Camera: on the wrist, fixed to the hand. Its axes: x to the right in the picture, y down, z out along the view.
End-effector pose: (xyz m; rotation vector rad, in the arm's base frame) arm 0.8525 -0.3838 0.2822 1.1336 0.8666 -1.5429
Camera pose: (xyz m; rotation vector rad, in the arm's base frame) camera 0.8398 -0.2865 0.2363 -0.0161 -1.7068 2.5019
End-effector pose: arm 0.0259 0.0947 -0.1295 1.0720 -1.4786 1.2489
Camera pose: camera 0.0682 0.1891 -0.0974 1.7196 -0.3816 -0.0442
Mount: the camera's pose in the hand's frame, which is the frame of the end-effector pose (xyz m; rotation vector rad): 0.0156 -0.0370 -0.1006 -0.0763 -0.1846 -1.5747
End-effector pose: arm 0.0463 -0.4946 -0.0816 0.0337 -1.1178 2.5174
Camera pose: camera 0.0582 -0.3945 -0.1213 0.7860 -0.6973 1.0505
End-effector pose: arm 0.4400 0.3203 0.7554 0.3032 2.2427 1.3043
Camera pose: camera 0.3749 0.2338 0.7587 -1.1061 1.4441 0.3992
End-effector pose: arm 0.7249 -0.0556 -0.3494 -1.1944 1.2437 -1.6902
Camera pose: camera 0.6239 -0.0290 -0.3208 2.0556 -0.0100 1.8427
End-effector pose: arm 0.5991 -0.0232 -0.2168 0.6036 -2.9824 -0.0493
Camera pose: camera 0.6094 -0.0646 -0.1172 -2.5200 1.6730 0.2923
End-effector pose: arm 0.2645 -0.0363 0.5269 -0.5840 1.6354 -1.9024
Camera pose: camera 0.1827 0.0319 0.5466 1.7642 -0.7431 1.7739
